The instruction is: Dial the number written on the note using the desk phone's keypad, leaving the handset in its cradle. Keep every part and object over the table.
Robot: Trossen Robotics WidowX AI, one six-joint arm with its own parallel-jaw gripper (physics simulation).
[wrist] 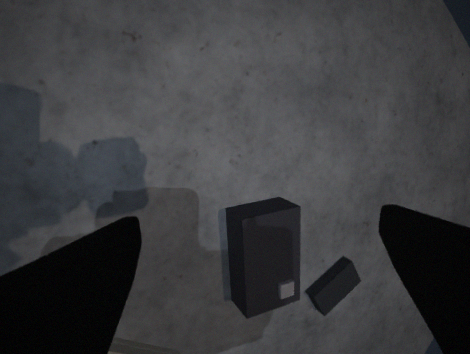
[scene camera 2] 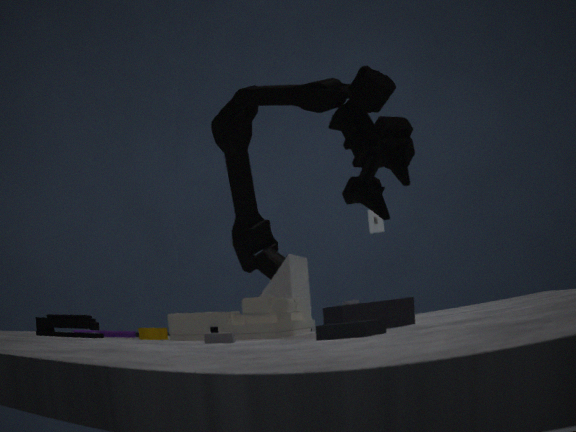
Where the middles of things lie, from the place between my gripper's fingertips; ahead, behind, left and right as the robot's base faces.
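Position of my hand relative to the black object (scene camera 2: 45, 326): 15 cm short of it, 55 cm to the left of it, 17 cm above it.
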